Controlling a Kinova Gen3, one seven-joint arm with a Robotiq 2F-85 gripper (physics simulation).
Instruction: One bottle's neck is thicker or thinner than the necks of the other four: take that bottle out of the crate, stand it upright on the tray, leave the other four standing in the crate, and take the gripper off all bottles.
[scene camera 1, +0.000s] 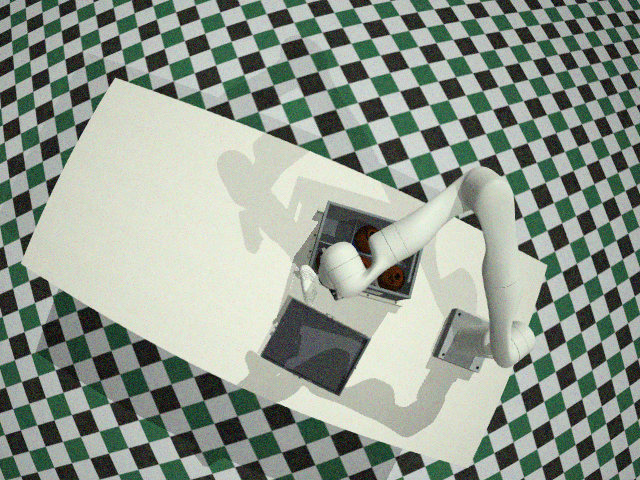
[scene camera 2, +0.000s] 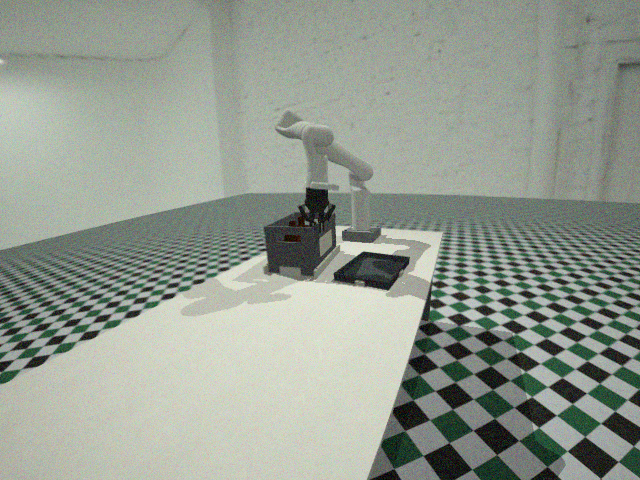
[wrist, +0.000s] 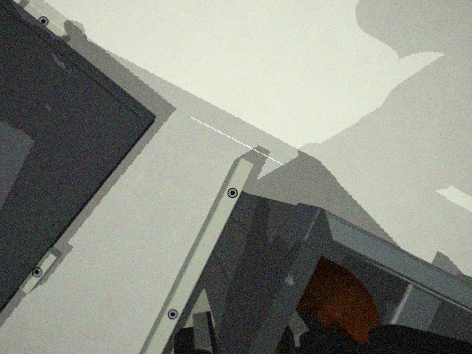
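Where they show: gripper, fingertip midpoint: (scene camera 2: 316, 233) (wrist: 243, 330); arm's base, link origin: (scene camera 1: 467, 340) (scene camera 2: 361, 229).
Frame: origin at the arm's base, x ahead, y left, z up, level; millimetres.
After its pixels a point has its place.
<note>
The dark grey crate (scene camera 1: 356, 210) {x 435, y -256, z 130 mm} (scene camera 2: 290, 252) {x 514, y -164, z 38 mm} (wrist: 270, 225) {x 505, y -76, z 81 mm} stands on the white table with brown bottles (scene camera 1: 391, 277) (scene camera 2: 296, 223) upright in its cells. My gripper (scene camera 2: 315, 218) reaches down into the crate on the side nearest the tray and is shut on the neck of a brown bottle (wrist: 340, 298) {x 488, y -121, z 76 mm}, which still stands in its cell. In the top view my wrist hides the fingers and that bottle. Two other bottles show beside the forearm, one of them in the top view (scene camera 1: 365, 237) {x 391, y -203, z 83 mm}. The dark tray (scene camera 1: 313, 348) {x 443, y 121, z -40 mm} (scene camera 2: 370, 269) {x 434, y 105, z -40 mm} (wrist: 90, 151) {x 498, y 26, z -40 mm} lies flat and empty next to the crate.
A pale mounting strip (wrist: 206, 253) {x 471, y -71, z -15 mm} with two screws runs along the crate's foot. The robot's base plate (scene camera 1: 461, 340) {x 42, y 7, z 56 mm} (scene camera 2: 361, 233) {x 77, y 13, z -3 mm} sits on the table beyond the tray and crate. The table's edge (scene camera 2: 413, 333) {x 801, y 257, z -45 mm} drops to a checkered floor.
</note>
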